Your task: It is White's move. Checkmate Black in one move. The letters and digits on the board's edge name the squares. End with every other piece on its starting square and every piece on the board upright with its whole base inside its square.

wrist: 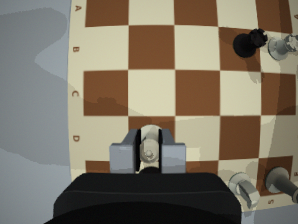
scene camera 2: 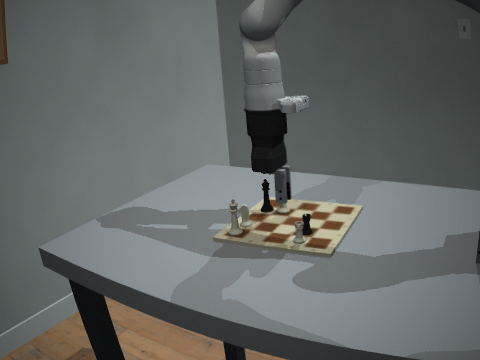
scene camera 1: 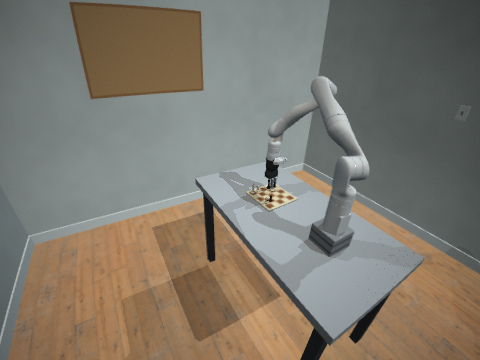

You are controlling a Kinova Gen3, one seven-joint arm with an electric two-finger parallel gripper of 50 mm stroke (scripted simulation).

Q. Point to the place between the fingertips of my gripper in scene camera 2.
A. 283,200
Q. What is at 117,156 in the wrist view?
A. My gripper.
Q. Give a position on a chessboard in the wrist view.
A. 180,72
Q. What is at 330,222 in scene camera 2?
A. A chessboard.
